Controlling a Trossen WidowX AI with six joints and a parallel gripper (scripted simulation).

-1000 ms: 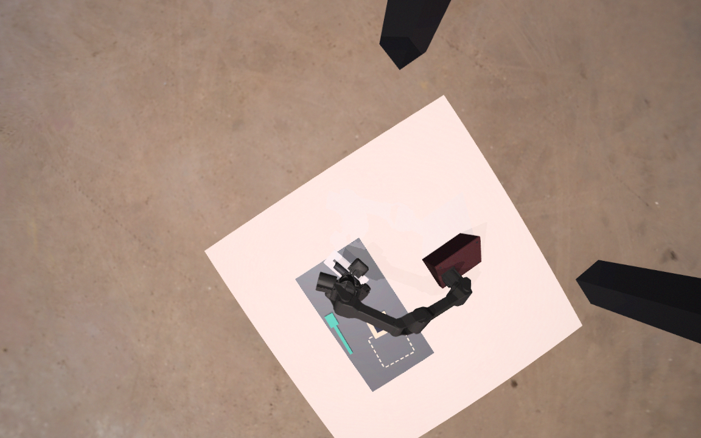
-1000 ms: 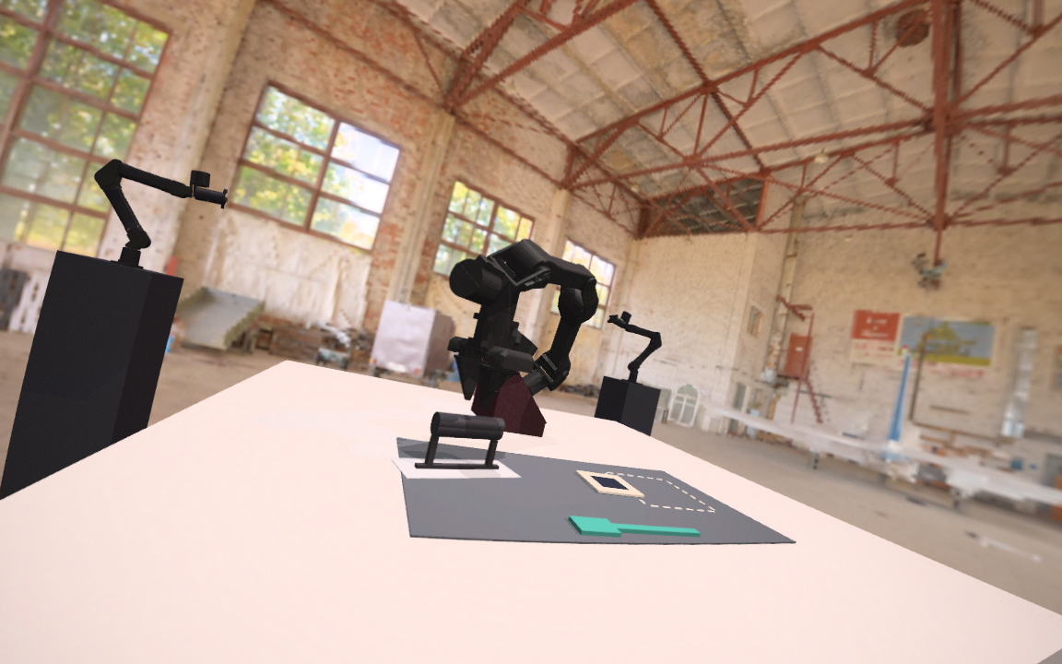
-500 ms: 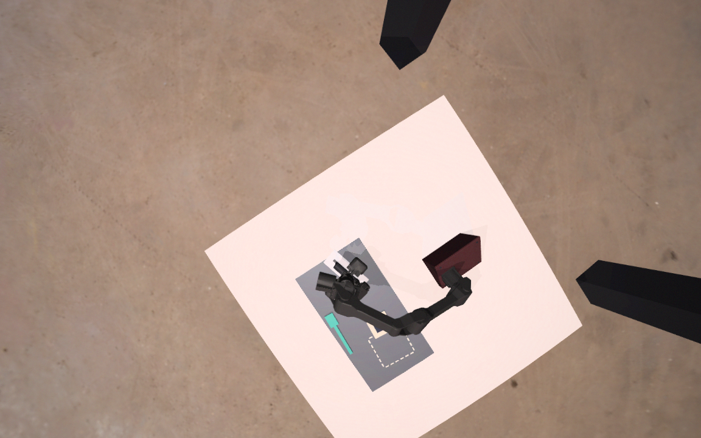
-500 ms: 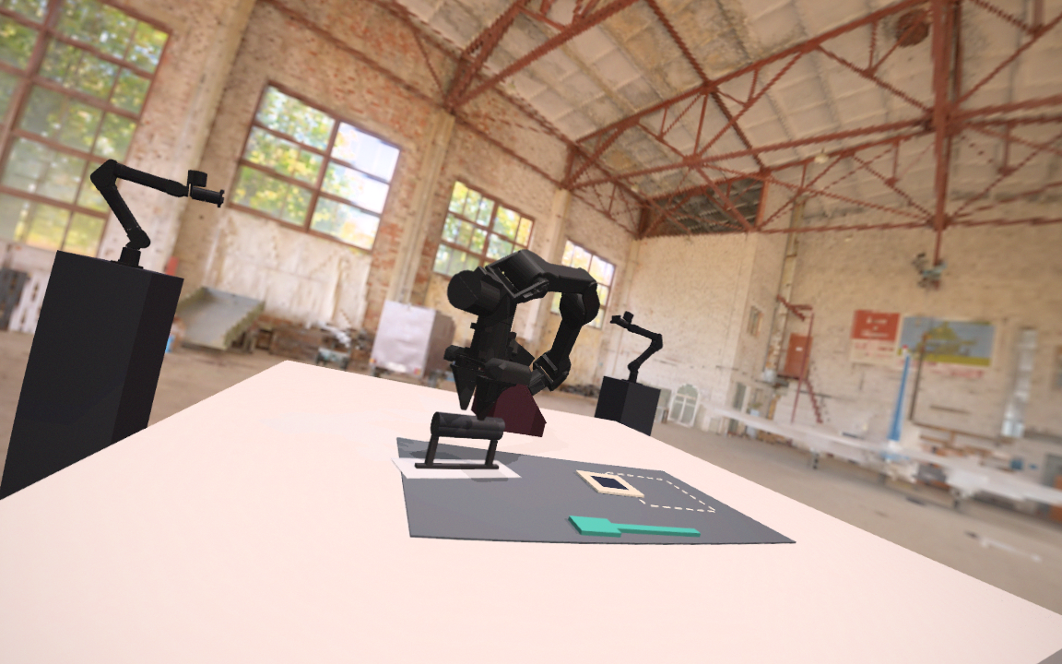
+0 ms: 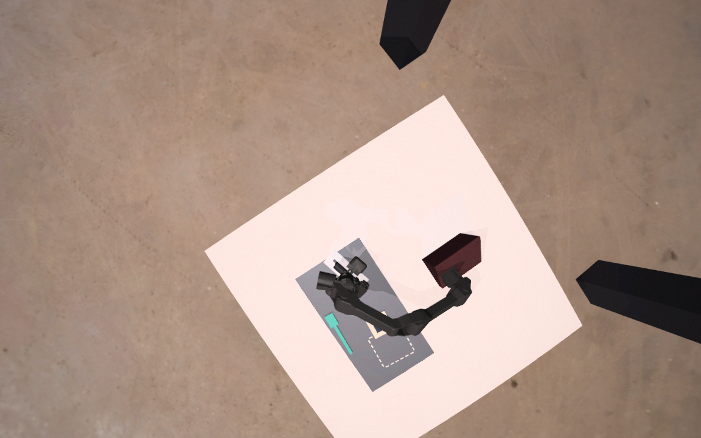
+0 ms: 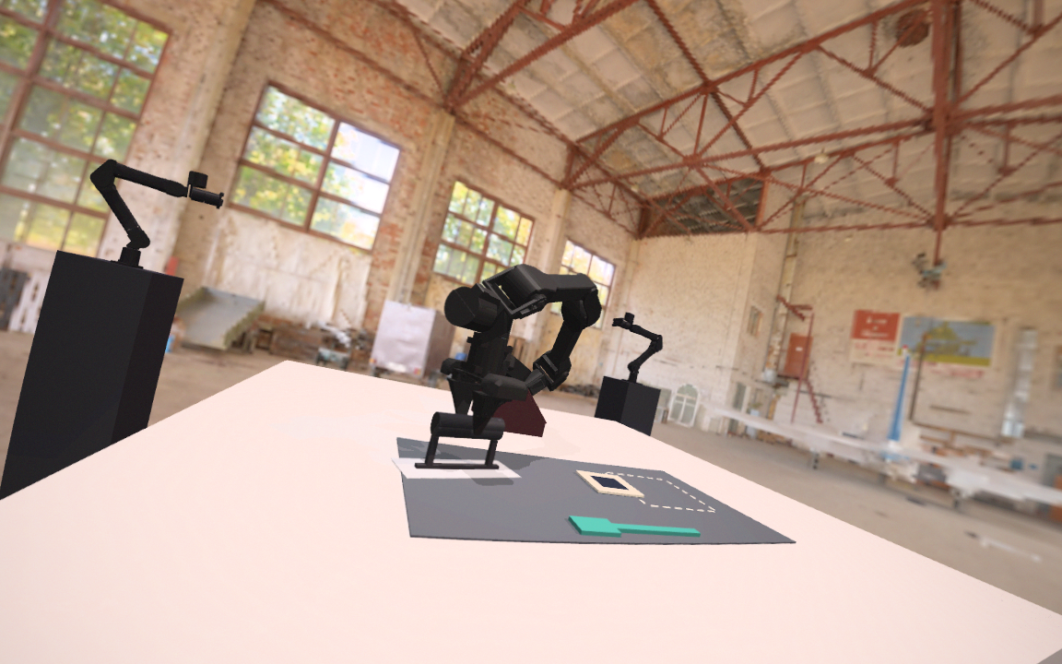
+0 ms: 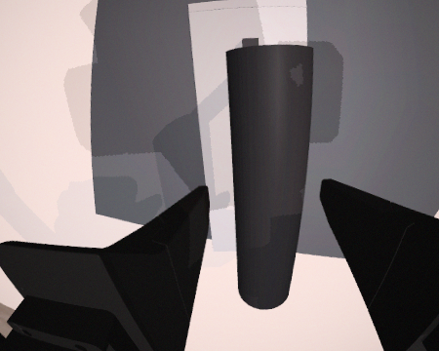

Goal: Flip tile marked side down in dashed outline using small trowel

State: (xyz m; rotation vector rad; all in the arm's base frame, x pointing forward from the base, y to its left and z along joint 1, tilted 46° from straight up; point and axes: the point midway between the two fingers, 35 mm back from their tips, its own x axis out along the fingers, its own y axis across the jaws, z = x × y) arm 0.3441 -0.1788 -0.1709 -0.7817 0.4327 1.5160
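My gripper tip is now 2 cm to the right of the trowel and 3 cm above it. The rest, counted from my gripper tip: cream tile 2 cm ahead, 29 cm to the left, 6 cm below; teal flat piece 19 cm ahead, 19 cm to the left, 6 cm below; grey mat 6 cm ahead, 22 cm to the left, 9 cm below.
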